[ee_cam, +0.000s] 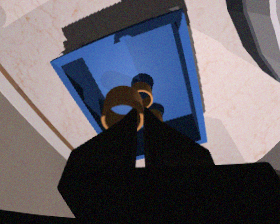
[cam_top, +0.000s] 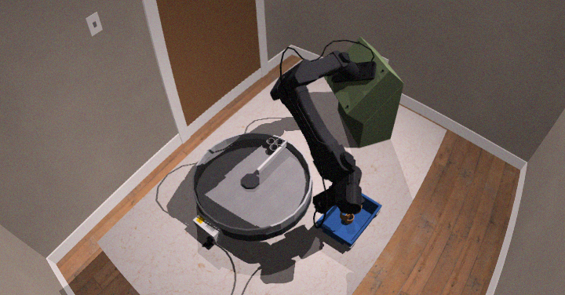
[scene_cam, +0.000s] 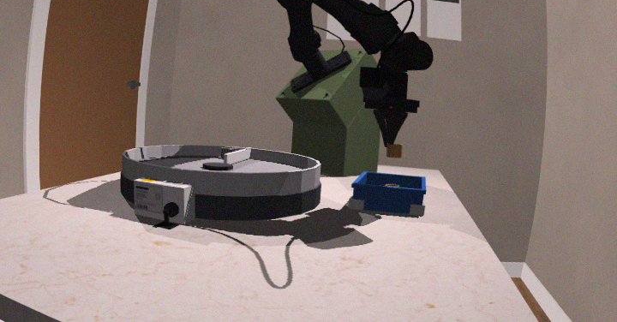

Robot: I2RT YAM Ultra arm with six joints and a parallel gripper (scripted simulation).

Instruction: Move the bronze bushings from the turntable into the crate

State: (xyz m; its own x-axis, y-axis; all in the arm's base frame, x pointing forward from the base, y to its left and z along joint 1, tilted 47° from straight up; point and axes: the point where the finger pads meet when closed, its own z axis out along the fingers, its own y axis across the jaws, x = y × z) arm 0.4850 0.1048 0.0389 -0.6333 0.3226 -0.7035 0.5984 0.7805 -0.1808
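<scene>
Right now my hand is 110 mm above the blue crate, 30 mm to the right of it and 30 mm past it. Round my hand: grey turntable (340 mm to the right, 80 mm below, 70 mm behind).
</scene>
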